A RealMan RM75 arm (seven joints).
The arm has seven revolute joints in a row. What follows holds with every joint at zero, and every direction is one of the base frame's.
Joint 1 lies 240.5 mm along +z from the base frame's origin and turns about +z.
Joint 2 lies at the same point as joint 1 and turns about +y.
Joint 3 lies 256 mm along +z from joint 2 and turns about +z.
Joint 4 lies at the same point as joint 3 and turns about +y.
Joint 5 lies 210 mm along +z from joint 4 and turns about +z.
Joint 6 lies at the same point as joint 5 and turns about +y.
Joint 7 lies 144 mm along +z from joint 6 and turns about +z.
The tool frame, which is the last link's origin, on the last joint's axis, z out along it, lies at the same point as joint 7; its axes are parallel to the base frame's.
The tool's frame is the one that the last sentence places.
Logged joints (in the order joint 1, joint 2, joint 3, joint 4, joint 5, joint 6, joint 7), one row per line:
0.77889, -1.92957, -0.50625, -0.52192, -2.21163, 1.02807, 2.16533
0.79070, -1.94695, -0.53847, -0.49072, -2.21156, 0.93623, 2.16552
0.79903, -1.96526, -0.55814, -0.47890, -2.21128, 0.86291, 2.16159
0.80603, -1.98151, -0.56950, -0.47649, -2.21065, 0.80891, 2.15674
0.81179, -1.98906, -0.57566, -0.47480, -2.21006, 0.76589, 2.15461
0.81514, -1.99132, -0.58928, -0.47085, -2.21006, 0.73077, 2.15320
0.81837, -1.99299, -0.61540, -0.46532, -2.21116, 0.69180, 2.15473
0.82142, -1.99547, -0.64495, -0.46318, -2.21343, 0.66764, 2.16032
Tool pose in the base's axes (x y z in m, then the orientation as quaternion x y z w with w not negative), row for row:
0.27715, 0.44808, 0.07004, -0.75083, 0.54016, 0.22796, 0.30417
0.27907, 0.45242, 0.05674, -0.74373, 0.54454, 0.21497, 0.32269
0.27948, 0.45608, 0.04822, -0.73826, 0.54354, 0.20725, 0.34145
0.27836, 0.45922, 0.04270, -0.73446, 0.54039, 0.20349, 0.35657
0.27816, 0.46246, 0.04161, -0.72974, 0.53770, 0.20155, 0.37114
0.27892, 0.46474, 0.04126, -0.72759, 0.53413, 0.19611, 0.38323
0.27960, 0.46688, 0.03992, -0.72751, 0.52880, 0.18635, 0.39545
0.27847, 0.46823, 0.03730, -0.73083, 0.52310, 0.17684, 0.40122
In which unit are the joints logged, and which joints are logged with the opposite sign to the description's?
The joints are logged in radians. Opposite sign: joint 2, joint 6.
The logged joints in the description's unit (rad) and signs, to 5 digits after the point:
0.77889, 1.92957, -0.50625, -0.52192, -2.21163, -1.02807, 2.16533
0.79070, 1.94695, -0.53847, -0.49072, -2.21156, -0.93623, 2.16552
0.79903, 1.96526, -0.55814, -0.47890, -2.21128, -0.86291, 2.16159
0.80603, 1.98151, -0.56950, -0.47649, -2.21065, -0.80891, 2.15674
0.81179, 1.98906, -0.57566, -0.47480, -2.21006, -0.76589, 2.15461
0.81514, 1.99132, -0.58928, -0.47085, -2.21006, -0.73077, 2.15320
0.81837, 1.99299, -0.61540, -0.46532, -2.21116, -0.69180, 2.15473
0.82142, 1.99547, -0.64495, -0.46318, -2.21343, -0.66764, 2.16032

